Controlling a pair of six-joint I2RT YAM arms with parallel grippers.
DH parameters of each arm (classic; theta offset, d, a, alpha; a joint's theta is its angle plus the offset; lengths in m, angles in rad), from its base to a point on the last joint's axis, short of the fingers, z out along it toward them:
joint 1: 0 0.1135 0.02 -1.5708
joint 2: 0 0 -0.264 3.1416
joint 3: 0.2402 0 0.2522 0
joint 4: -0.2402 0 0.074 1.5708
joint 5: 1.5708 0 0 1.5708
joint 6: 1.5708 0.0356 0 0
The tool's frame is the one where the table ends.
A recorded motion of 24 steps. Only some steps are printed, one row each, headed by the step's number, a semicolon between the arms.
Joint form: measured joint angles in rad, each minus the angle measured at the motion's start. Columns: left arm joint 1, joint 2, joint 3, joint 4, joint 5, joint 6; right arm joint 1, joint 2, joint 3, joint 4, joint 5, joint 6.
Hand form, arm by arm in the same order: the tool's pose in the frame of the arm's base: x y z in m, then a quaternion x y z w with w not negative. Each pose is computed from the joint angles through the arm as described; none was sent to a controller.
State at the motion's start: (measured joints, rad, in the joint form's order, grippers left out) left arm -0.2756 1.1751 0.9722 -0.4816 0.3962 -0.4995; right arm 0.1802 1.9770 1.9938 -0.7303 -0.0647 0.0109
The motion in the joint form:
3: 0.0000 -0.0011 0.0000 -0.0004 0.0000 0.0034; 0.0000 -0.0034 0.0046 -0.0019 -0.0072 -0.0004
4: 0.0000 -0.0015 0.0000 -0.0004 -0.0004 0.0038; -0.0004 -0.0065 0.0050 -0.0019 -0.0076 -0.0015
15: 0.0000 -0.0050 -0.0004 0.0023 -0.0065 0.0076; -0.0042 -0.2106 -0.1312 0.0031 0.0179 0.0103
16: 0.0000 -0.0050 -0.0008 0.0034 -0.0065 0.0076; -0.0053 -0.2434 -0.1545 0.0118 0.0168 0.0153
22: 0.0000 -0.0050 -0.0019 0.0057 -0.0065 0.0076; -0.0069 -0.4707 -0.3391 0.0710 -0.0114 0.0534
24: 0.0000 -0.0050 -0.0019 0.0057 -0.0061 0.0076; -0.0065 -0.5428 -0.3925 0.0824 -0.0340 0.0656
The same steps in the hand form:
3: 0.2395 -0.0820 0.2992 -0.01349 0.88950 -0.32303 0.32288; 0.4424 0.0832 0.3513 -0.09190 0.90313 0.07230 0.41314
4: 0.2395 -0.0820 0.2993 -0.01336 0.88945 -0.32286 0.32319; 0.4417 0.0829 0.3527 -0.09230 0.90235 0.07230 0.41476
15: 0.2391 -0.0817 0.3001 -0.01237 0.88871 -0.32057 0.32753; 0.3914 0.0713 0.3911 -0.07948 0.88788 0.06532 0.44842
16: 0.2392 -0.0817 0.3001 -0.01229 0.88857 -0.32066 0.32782; 0.3834 0.0695 0.3965 -0.07690 0.88393 0.06739 0.45630
22: 0.2392 -0.0817 0.2999 -0.01216 0.88833 -0.32081 0.32834; 0.3265 0.0599 0.4190 -0.06616 0.85988 0.09246 0.49767
24: 0.2392 -0.0817 0.2999 -0.01207 0.88830 -0.32097 0.32825; 0.3073 0.0575 0.4243 -0.06703 0.85184 0.10646 0.50848

